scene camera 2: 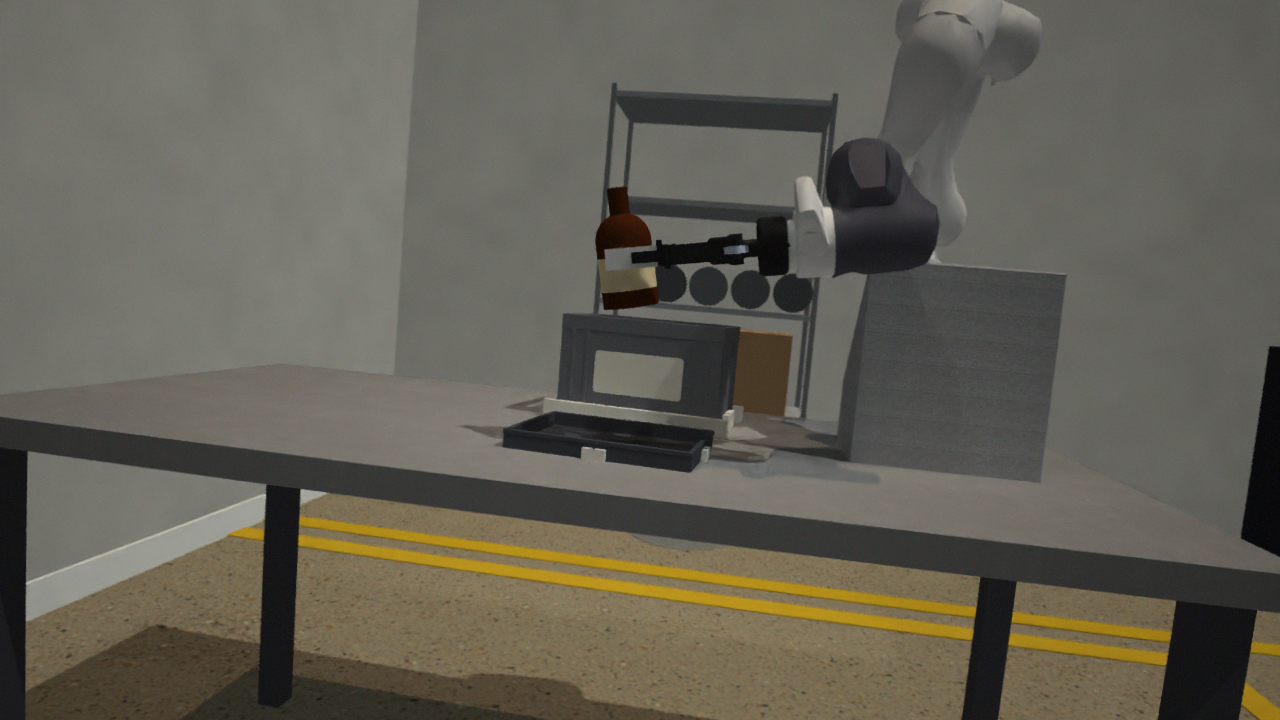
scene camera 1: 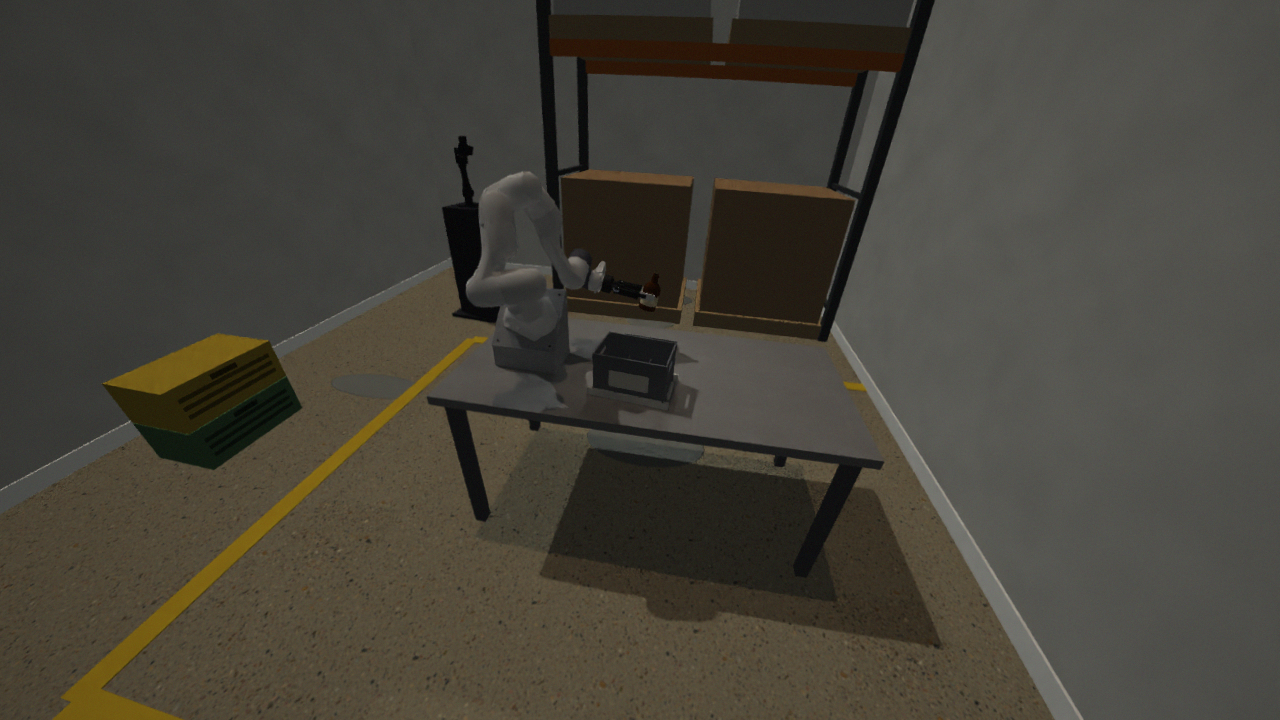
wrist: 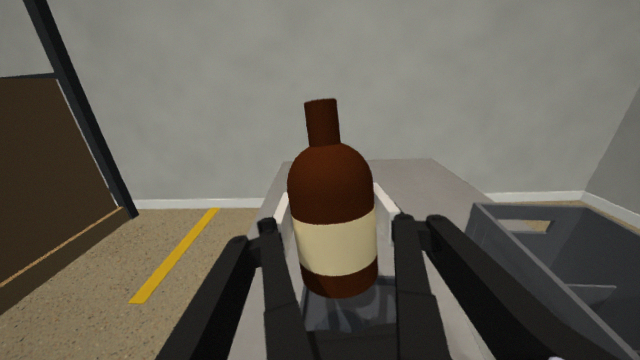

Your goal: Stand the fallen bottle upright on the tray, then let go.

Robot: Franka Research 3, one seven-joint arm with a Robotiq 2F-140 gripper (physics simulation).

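A brown bottle (scene camera 1: 650,293) (scene camera 2: 624,250) (wrist: 334,215) with a cream label is held in the air, neck up and tilted slightly. My gripper (scene camera 1: 648,295) (scene camera 2: 630,258) (wrist: 331,200) is shut on its body, one pale pad on each side, and reaches in almost level. The black, shallow, low-walled tray (scene camera 2: 601,449) lies on the table in scene camera 2, well below the bottle. In the wrist view part of the tray (wrist: 350,312) shows behind and below the bottle's base. The tray is hidden behind the crate in scene camera 1.
A grey crate (scene camera 1: 633,368) (scene camera 2: 648,365) (wrist: 540,270) with inner dividers stands right beside the tray on the table (scene camera 1: 769,394) (scene camera 2: 268,420). The arm's grey base block (scene camera 2: 962,376) stands at the table's end. Tall racking with large brown boxes (scene camera 1: 776,255) stands behind the table.
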